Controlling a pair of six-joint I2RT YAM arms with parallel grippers.
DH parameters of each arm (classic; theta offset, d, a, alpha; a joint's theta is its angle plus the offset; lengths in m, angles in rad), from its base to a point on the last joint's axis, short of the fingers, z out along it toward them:
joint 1: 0 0.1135 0.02 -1.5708
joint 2: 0 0 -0.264 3.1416
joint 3: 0.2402 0 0.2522 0
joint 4: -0.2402 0 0.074 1.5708
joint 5: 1.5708 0 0 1.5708
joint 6: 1.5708 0.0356 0 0
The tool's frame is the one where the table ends.
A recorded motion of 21 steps. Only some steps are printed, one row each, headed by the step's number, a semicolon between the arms.
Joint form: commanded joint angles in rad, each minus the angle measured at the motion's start. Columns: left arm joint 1, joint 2, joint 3, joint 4, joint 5, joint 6; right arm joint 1, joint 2, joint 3, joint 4, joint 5, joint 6.
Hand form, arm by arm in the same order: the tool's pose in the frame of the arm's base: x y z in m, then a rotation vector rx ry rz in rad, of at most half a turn. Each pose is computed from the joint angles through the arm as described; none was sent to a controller.
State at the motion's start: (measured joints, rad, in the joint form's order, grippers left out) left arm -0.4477 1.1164 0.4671 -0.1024 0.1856 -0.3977; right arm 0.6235 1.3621 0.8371 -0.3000 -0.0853 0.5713
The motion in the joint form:
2: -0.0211 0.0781 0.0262 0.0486 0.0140 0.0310; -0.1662 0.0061 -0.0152 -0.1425 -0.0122 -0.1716
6: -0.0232 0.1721 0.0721 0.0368 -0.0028 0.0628; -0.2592 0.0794 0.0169 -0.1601 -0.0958 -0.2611
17: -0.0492 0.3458 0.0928 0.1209 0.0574 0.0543; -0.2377 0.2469 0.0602 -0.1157 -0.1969 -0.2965
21: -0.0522 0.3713 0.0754 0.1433 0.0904 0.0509; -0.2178 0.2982 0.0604 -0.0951 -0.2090 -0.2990
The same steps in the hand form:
2: 0.2004 -0.1094 0.1722 0.2259 2.3880 -0.6395; 0.2385 0.1212 0.2047 -0.1136 2.6148 0.4418
6: 0.2122 -0.1153 0.1648 0.2555 2.4393 -0.5882; 0.2571 0.1049 0.1950 -0.1370 2.6662 0.4651
17: 0.2237 -0.1311 0.1370 0.3046 2.5174 -0.6520; 0.2753 0.1225 0.1650 -0.2411 2.7481 0.5720
21: 0.2210 -0.1317 0.1281 0.3184 2.5421 -0.6880; 0.2766 0.1301 0.1516 -0.2725 2.7797 0.5847

